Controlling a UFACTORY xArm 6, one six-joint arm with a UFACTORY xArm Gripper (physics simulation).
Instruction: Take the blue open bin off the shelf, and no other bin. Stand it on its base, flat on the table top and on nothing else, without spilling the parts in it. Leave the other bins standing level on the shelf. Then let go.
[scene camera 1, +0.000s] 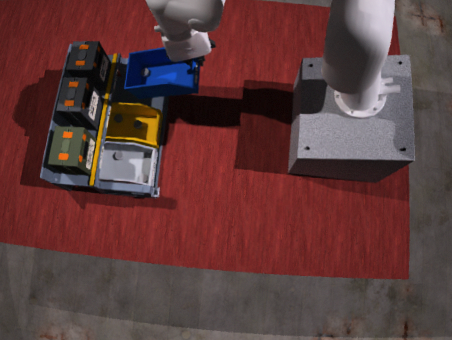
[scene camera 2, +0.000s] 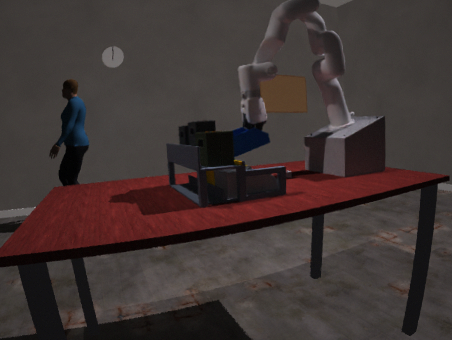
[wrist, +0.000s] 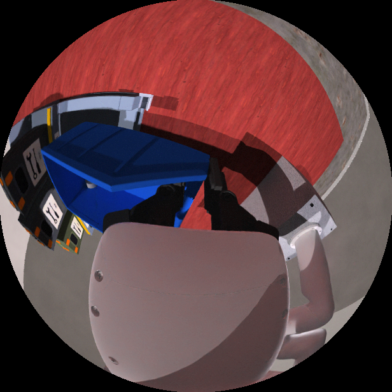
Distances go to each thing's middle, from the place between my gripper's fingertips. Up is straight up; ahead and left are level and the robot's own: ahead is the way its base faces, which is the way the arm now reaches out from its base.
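Yellow bin (scene camera 1: 148, 135): 20 cm ahead of my hand, 12 cm to the left, 11 cm below. Green case (scene camera 2: 216, 147): 32 cm ahead of my hand, 22 cm to the left; farthest from it of the things named here, going by their middles. Light grey bin (scene camera 1: 138, 159): 22 cm ahead of my hand, 23 cm to the left, 11 cm below. Blue open bin (scene camera 1: 167, 78): my hand 9 cm short of it, 3 cm to the right of it, 1 cm below it.
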